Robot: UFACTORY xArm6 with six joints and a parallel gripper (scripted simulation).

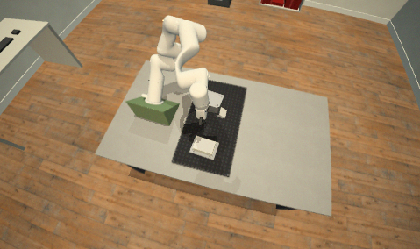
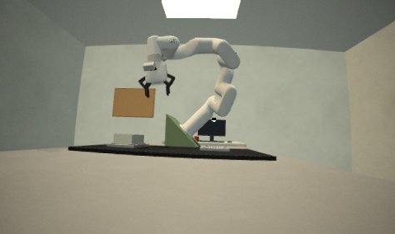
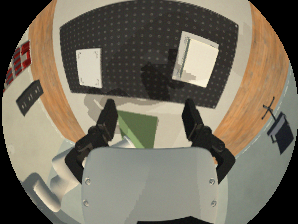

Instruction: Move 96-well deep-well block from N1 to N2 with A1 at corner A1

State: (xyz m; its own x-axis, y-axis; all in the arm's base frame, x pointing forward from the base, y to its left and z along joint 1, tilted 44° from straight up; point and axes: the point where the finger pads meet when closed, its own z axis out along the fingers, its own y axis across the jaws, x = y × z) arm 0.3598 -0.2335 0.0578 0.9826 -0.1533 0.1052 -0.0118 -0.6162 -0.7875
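Now: the deep-well block 21 cm below my hand, 11 cm to the right of it and 1 cm ahead of it.
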